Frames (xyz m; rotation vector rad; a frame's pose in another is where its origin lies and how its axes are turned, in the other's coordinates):
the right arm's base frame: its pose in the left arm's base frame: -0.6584 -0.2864 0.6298 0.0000 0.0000 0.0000
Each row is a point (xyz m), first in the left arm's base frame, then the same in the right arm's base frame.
Working: the left arm's base frame: its pose in the right arm's base frame: 0.6584 0.2864 -0.6298 0.0000 0.0000 0.0000

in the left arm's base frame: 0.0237 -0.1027 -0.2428
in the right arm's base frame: 0.6821 0.1837 -0.8726
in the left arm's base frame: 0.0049 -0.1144 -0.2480
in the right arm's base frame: 0.6633 0.1720 -0.8778
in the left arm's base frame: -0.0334 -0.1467 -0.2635
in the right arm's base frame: 0.6250 0.1397 -0.8933
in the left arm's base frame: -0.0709 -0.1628 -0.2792
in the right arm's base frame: 0.5875 0.1236 -0.9090
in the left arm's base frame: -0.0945 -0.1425 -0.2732
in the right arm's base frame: 0.5639 0.1439 -0.9030
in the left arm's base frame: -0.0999 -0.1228 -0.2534
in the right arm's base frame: 0.5585 0.1636 -0.8832
